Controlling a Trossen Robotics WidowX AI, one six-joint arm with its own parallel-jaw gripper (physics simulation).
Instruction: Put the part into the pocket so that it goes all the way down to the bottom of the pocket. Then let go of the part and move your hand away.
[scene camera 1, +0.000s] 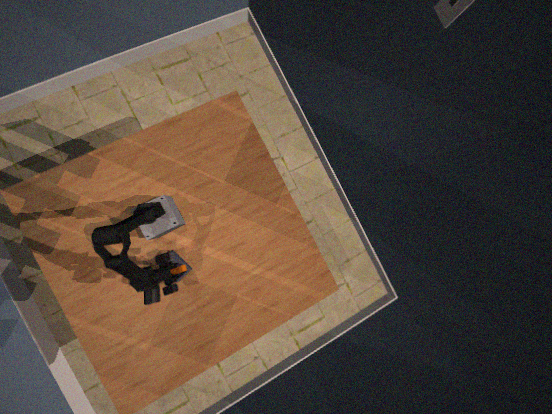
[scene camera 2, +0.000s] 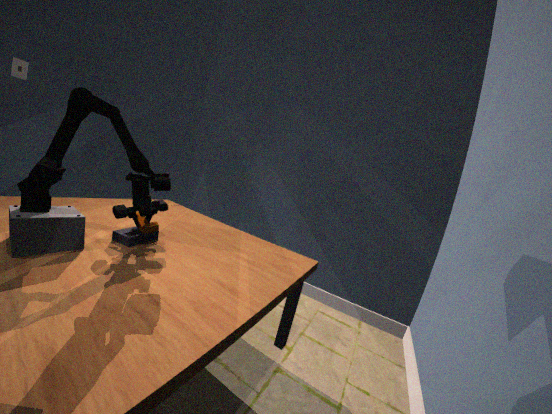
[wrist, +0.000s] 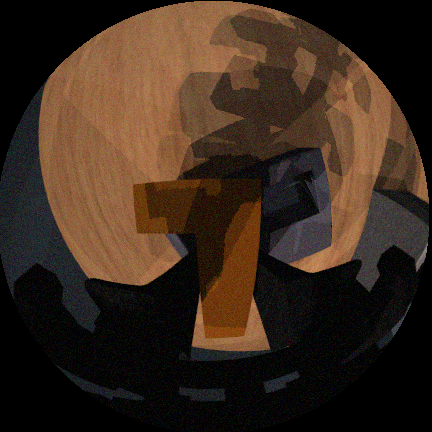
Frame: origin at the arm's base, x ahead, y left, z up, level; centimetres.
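Where they show: gripper, between the fingertips: (scene camera 1: 176, 271) (scene camera 2: 142, 227) (wrist: 221, 249); arm's base, origin of its link: (scene camera 1: 156, 210) (scene camera 2: 34, 209).
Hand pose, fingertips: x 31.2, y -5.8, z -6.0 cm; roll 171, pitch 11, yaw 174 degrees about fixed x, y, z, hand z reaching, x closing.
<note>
Each offset is from my fingertips to the top centre of the thing. Level surfaces: height alone.
The orange L-shaped part {dy -0.1, dx +1.1, dz +5.4 cm} (scene camera 1: 178, 270) (scene camera 2: 149, 228) (wrist: 230, 250) is held between the dark fingers of my gripper (scene camera 1: 171, 272) (scene camera 2: 141, 219) (wrist: 221, 249), which is shut on it. The dark grey block with the pocket {dy -0.7, dx -2.4, dz -0.9 cm} (scene camera 1: 176, 258) (scene camera 2: 131, 237) (wrist: 300, 244) lies on the table under the part. In the wrist view the part crosses over the block, and part of the dark pocket opening shows to its right. In scene camera 2 the part is low over the block's right end. Its underside is hidden; I cannot tell whether it touches the block.
The wooden table {dz -4.5 cm} (scene camera 1: 250, 225) (scene camera 2: 225, 280) (wrist: 110, 125) bears the block and the grey arm base (scene camera 1: 172, 225) (scene camera 2: 47, 236) (wrist: 400, 215). The base stands close to the block. The arm arches from it to the gripper. Arm shadows fall across the table.
</note>
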